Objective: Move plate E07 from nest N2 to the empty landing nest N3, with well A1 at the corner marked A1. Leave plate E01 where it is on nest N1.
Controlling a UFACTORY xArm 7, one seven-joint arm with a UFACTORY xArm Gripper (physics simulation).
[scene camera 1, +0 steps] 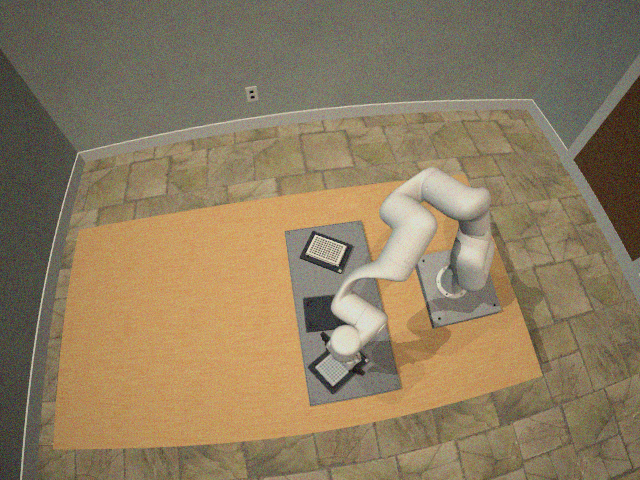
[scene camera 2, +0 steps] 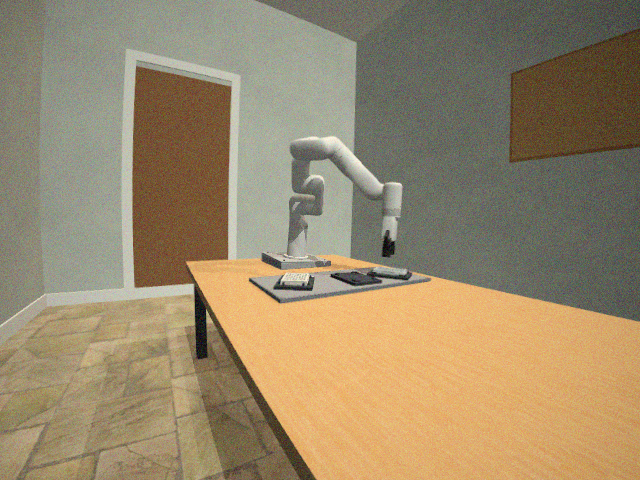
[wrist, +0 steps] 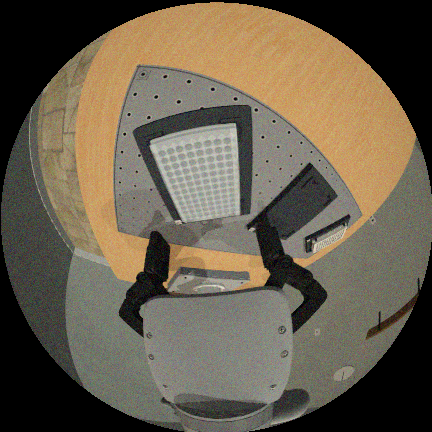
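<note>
A pale grey well plate (scene camera 1: pixel 332 370) (scene camera 2: pixel 391 270) (wrist: pixel 200 175) sits in a dark nest (wrist: pixel 245 160) at one end of the board. A cream well plate (scene camera 1: pixel 325 250) (scene camera 2: pixel 295 279) (wrist: pixel 330 237) sits in another dark nest (scene camera 1: pixel 306 252) at the other end. The empty dark nest (scene camera 1: pixel 317 313) (scene camera 2: pixel 356 279) (wrist: pixel 302 200) lies between them, with a small pale corner mark in the wrist view. No plate or nest labels are readable. My gripper (scene camera 1: pixel 342 353) (scene camera 2: pixel 387 254) (wrist: pixel 208 231) is open and empty, above the board near the grey plate, with its fingers apart and clear of the plate.
The nests stand on a grey perforated board (scene camera 1: pixel 315 284) (scene camera 2: pixel 310 294) (wrist: pixel 127 145) on the wooden table (scene camera 1: pixel 180 320) (scene camera 2: pixel 439 351). The arm's base plate (scene camera 1: pixel 465 314) (scene camera 2: pixel 273 260) stands beside the board. The arm partly covers the empty nest in scene camera 1.
</note>
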